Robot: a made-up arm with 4 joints.
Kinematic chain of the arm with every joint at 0, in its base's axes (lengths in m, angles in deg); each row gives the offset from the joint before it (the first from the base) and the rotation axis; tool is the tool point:
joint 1: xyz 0 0 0.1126 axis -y
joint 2: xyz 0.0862 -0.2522 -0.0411 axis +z
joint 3: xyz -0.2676 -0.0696 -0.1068 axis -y
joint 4: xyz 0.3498 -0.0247 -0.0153 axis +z
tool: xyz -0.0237 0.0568 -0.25
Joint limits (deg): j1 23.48..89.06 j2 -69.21..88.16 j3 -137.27..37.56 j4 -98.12..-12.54
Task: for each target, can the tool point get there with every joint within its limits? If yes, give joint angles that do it. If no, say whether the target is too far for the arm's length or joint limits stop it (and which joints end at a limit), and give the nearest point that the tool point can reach.
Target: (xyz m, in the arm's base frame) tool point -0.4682 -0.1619 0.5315
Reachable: no: joint limits stop it (at a limit: joint 1, joint 3, joint 4) | nearest point 0.1137 -0.1900 0.4209 | short by 0.593 m
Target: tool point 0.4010 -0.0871 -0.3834
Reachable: yes | joints 47.77 -57.14 -53.25 -84.22
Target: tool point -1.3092 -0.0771 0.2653
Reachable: no: too far | nearest point -0.4813 -0.1536 -0.2960 | short by 1.003 m
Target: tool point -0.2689 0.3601 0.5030
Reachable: no: joint limits stop it (at a limit: joint 1, joint 3, joint 4) | nearest point 0.1117 -0.0434 0.2992 | short by 0.591 m
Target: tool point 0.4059 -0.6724 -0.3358
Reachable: yes | joints 46.49 63.54 -77.02 -88.46
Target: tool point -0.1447 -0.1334 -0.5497
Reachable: yes | joints 48.45 -13.05 -121.01 -44.86
